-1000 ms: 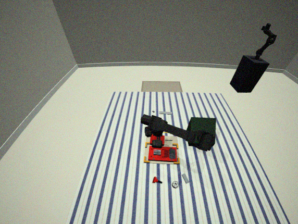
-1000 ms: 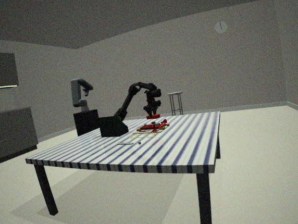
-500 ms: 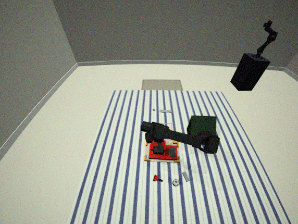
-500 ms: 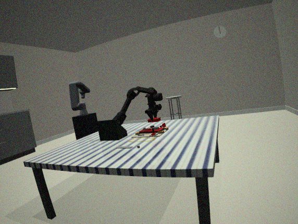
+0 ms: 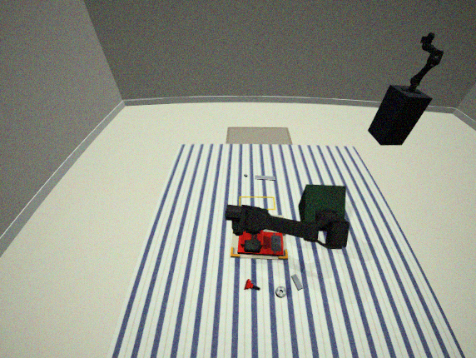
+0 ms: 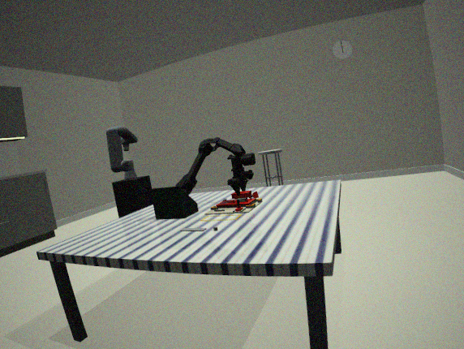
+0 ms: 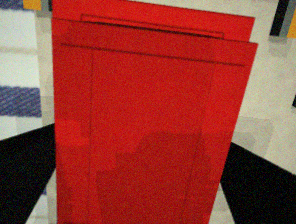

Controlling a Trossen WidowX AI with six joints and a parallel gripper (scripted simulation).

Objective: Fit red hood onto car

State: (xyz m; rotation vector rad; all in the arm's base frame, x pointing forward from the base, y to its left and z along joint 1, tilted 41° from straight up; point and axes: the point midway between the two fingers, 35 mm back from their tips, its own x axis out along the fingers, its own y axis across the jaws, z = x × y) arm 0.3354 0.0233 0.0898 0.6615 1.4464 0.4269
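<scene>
Right now my gripper tip is right at the red hood. Also, from my gripper tip: grey bar (12 cm behind, 41 cm to the right, 6 cm below); then grey engine block (4 cm below).
</scene>
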